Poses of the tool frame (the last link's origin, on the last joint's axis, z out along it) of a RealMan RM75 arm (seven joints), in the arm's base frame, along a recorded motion.
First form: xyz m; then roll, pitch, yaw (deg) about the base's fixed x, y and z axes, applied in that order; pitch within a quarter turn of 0, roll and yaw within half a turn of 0.
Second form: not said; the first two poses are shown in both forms.
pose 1, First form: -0.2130 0.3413 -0.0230 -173.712 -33.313 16.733
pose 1, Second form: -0.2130 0.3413 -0.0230 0.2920 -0.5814 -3.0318
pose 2, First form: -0.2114 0.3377 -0.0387 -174.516 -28.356 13.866
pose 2, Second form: -0.2114 0.3377 -0.0387 0.2420 -0.4949 -3.0459
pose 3, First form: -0.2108 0.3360 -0.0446 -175.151 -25.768 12.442
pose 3, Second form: -0.2108 0.3360 -0.0446 0.2172 -0.4497 -3.0570
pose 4, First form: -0.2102 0.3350 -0.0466 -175.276 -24.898 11.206
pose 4, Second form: -0.2102 0.3350 -0.0466 0.1956 -0.4346 -3.0591
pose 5, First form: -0.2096 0.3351 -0.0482 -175.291 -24.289 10.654
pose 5, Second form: -0.2096 0.3351 -0.0482 0.1859 -0.4239 -3.0594
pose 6, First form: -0.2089 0.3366 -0.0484 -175.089 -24.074 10.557
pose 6, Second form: -0.2089 0.3366 -0.0484 0.1843 -0.4202 -3.0559
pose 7, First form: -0.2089 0.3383 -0.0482 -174.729 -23.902 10.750
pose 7, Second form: -0.2089 0.3383 -0.0482 0.1876 -0.4172 -3.0496
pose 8, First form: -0.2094 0.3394 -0.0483 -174.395 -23.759 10.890
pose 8, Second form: -0.2094 0.3394 -0.0483 0.1901 -0.4147 -3.0438
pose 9, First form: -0.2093 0.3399 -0.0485 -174.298 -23.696 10.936
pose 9, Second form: -0.2093 0.3399 -0.0485 0.1909 -0.4136 -3.0421
